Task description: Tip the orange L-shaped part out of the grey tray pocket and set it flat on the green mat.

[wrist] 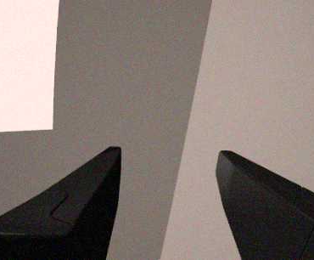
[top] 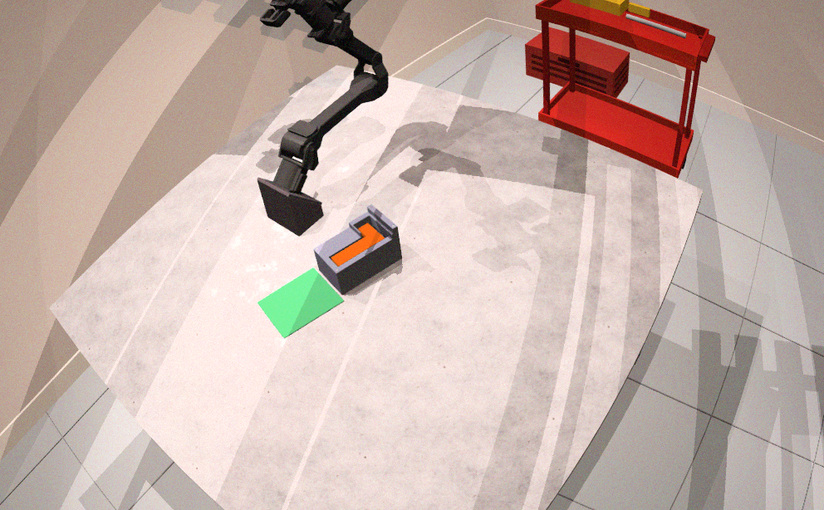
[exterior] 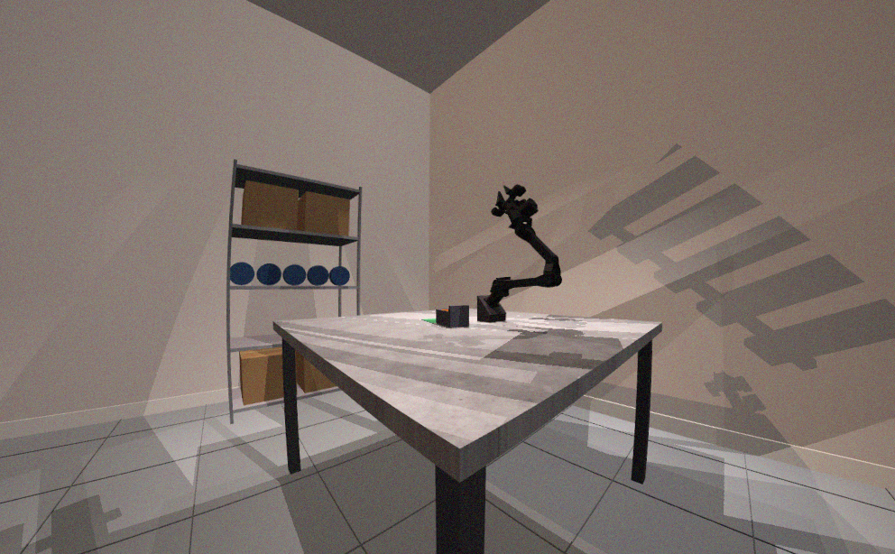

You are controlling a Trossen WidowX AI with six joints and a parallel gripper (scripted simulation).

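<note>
Now: the orange L-shaped part 59 cm below my gripper tip, 21 cm ahead of it and 13 cm to the right of it. Round my gripper tip: green mat (65 cm below, 28 cm to the right, 15 cm ahead).
</note>
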